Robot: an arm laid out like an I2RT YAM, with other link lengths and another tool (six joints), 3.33 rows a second.
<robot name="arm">
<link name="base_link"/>
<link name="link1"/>
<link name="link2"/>
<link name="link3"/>
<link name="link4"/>
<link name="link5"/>
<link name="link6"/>
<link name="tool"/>
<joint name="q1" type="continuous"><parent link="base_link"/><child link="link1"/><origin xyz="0 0 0.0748" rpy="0 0 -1.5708"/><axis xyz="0 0 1"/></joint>
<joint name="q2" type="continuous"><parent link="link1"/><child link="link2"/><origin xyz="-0.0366 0.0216 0.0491" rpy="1.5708 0 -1.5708"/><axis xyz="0 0 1"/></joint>
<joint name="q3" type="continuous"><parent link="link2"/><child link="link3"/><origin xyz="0.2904 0 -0.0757" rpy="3.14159 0 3.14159"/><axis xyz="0 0 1"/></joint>
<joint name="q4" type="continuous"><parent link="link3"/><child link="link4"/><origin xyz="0.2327 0.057 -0.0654" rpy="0 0 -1.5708"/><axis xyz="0 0 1"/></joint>
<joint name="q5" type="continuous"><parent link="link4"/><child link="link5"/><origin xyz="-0.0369 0.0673 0.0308" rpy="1.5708 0 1.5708"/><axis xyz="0 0 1"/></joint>
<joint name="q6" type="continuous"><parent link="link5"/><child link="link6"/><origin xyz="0.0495 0 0.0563" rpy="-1.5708 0 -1.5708"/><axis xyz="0 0 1"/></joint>
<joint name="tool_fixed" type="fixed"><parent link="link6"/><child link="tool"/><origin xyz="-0.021 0.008 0.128" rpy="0.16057 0 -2.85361"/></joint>
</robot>
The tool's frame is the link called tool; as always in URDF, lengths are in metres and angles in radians. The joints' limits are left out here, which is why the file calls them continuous.
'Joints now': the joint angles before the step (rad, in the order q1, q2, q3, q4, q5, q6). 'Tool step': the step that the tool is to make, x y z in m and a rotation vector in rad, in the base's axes. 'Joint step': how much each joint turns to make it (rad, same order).
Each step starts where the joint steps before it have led.
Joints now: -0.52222 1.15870 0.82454 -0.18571 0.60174 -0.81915
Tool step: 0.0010 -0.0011 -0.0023 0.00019 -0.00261 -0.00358
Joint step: -0.00028 0.00756 -0.00632 0.01405 0.00213 0.00353
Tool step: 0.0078 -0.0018 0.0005 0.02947 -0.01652 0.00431
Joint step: -0.00031 0.02968 0.03713 -0.02594 -0.02104 0.03236
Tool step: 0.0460 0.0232 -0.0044 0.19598 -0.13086 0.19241
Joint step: 0.00103 0.04322 0.08681 -0.07488 -0.28675 0.10938
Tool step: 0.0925 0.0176 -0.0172 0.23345 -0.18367 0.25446
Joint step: -0.00430 0.21981 0.09336 0.15668 -0.37515 0.11381
